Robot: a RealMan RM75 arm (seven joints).
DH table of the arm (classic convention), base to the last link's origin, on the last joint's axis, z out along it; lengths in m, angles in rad. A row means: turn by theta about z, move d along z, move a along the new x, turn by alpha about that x. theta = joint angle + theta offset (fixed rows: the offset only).
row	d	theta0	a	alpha
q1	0.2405	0	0	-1.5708
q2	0	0	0	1.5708
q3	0.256	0	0	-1.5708
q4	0	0	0	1.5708
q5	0.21	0	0	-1.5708
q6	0	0	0	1.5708
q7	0.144	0	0	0
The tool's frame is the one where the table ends.
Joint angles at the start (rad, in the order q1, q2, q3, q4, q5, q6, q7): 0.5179 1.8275 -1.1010 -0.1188 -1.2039 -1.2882 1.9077
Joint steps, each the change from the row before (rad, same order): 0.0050 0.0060 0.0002 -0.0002 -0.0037 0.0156 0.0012; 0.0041 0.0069 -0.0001 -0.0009 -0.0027 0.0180 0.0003; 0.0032 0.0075 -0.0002 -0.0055 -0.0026 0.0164 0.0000; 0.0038 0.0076 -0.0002 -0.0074 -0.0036 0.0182 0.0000; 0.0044 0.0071 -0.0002 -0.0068 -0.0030 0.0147 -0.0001; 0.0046 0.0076 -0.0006 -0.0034 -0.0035 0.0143 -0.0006; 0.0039 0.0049 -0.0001 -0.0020 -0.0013 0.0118 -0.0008; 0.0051 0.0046 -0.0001 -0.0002 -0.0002 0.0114 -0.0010; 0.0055 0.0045 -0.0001 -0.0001 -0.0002 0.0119 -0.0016; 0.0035 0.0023 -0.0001 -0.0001 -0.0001 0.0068 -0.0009; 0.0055 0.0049 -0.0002 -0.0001 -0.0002 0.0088 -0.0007; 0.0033 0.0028 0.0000 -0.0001 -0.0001 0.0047 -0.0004
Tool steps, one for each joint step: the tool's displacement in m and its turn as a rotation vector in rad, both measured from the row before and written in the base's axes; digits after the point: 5 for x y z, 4 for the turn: -0.00061 0.00171 -0.00313 -0.0020 -0.0057 -0.0065; -0.00030 0.00159 -0.00338 -0.0007 -0.0069 -0.0080; -0.00103 0.00188 -0.00306 0.0007 -0.0068 -0.0036; -0.00130 0.00238 -0.00293 0.0013 -0.0090 -0.0024; -0.00184 0.00238 -0.00269 0.0010 -0.0068 0.0002; -0.00154 0.00169 -0.00346 -0.0014 -0.0061 -0.0016; -0.00100 0.00159 -0.00211 0.0008 -0.0051 -0.0021; -0.00120 0.00177 -0.00210 0.0009 -0.0041 -0.0023; -0.00125 0.00190 -0.00206 0.0012 -0.0049 -0.0019; -0.00080 0.00123 -0.00105 0.0008 -0.0030 -0.0007; -0.00176 0.00164 -0.00227 -0.0002 -0.0021 -0.0002; -0.00112 0.00098 -0.00128 -0.0001 -0.0009 0.0003
